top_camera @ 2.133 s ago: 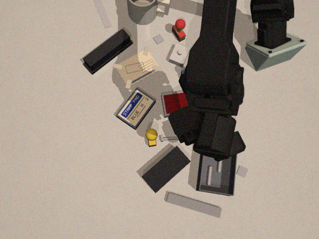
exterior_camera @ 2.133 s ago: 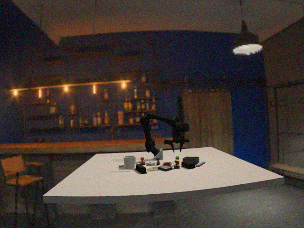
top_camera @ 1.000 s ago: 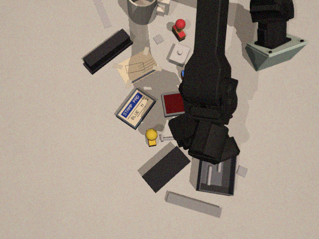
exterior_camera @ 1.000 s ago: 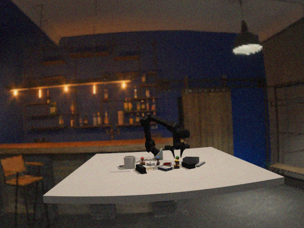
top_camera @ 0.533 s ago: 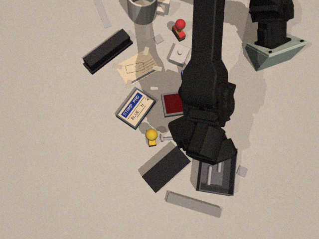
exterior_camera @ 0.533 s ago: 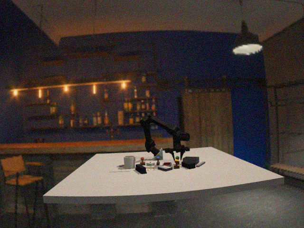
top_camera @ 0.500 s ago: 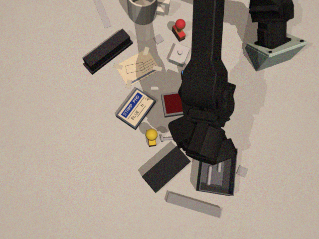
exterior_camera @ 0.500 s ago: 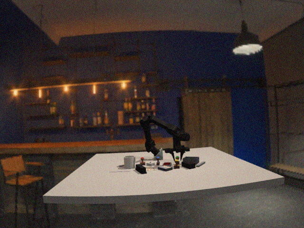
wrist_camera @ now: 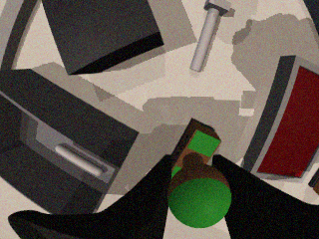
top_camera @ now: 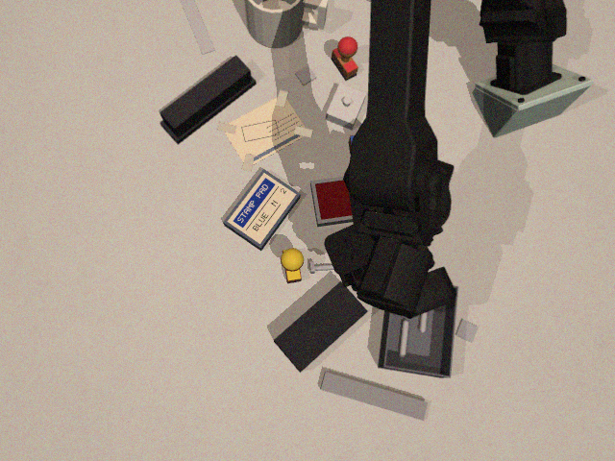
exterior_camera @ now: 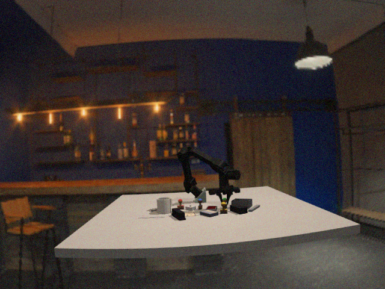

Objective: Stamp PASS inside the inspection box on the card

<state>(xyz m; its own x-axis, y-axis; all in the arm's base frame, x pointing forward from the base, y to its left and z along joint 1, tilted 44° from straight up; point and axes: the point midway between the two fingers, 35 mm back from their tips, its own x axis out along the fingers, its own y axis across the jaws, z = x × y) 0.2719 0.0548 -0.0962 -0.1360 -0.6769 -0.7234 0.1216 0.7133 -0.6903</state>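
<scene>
Right now my gripper tip is 1 cm short of the red ink pad, 9 cm to the left of it and 2 cm above it. Round my gripper tip: yellow-knobbed stamp (12 cm ahead, 4 cm to the right); green-knobbed stamp (right at my gripper tip); grey tray (2 cm ahead, 10 cm to the left, 1 cm below).
</scene>
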